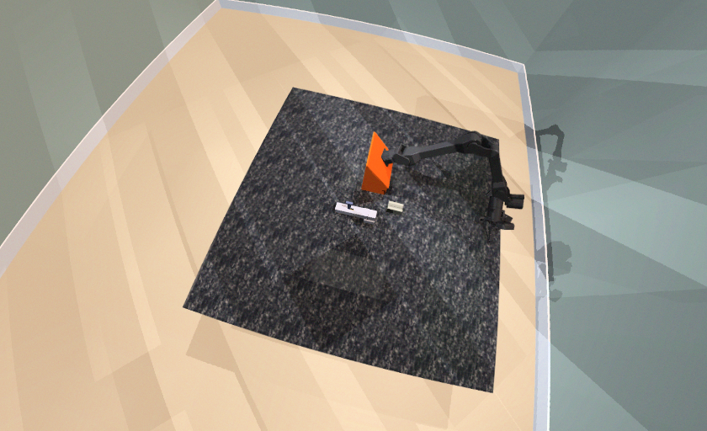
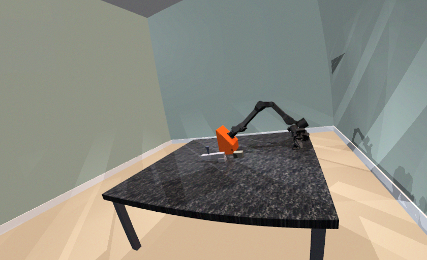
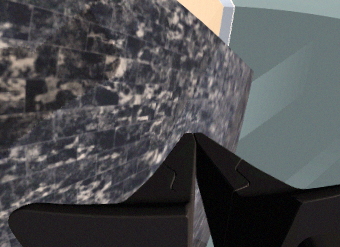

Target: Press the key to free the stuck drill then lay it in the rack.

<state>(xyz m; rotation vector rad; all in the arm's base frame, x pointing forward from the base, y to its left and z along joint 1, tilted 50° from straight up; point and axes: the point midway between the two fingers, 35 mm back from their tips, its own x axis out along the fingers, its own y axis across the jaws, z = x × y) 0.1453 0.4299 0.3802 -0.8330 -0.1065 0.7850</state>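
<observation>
Now: gripper tip 90 mm short of the small dark key, 650 mm to the left of it and 30 mm below it. From my gripper tip the other things lie so: light grey housing block (90 mm ahead, 610 mm to the right, 20 mm below); then drill (80 mm ahead, 600 mm to the right, 10 mm below).
</observation>
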